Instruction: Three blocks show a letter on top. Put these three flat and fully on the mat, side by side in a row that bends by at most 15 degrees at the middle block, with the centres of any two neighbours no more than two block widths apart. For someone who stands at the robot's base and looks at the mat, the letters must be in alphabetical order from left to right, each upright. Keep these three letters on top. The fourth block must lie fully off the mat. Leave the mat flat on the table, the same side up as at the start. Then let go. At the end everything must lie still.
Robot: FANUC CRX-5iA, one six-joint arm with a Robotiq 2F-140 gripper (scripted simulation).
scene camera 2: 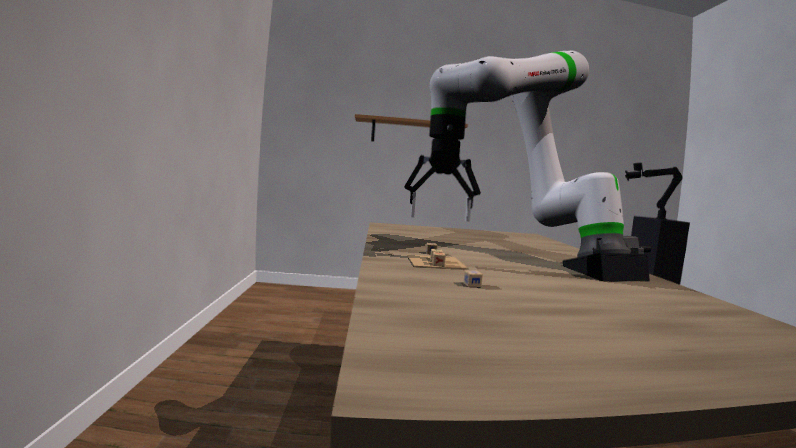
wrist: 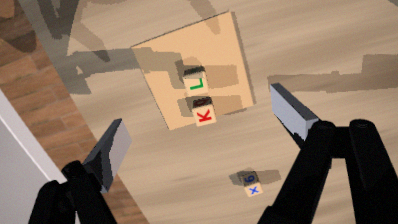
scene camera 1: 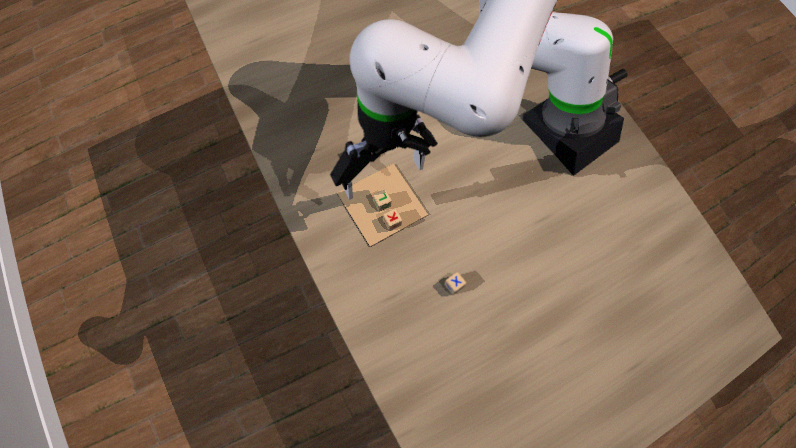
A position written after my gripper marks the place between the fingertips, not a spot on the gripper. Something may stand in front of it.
Observation:
In view: my gripper (scene camera 1: pixel 383 178) and a tan mat (scene camera 1: pixel 369 220).
The tan mat also shows in the wrist view (wrist: pixel 212 43). My gripper also shows in scene camera 2 (scene camera 2: pixel 439 218) and in the wrist view (wrist: pixel 196 114).

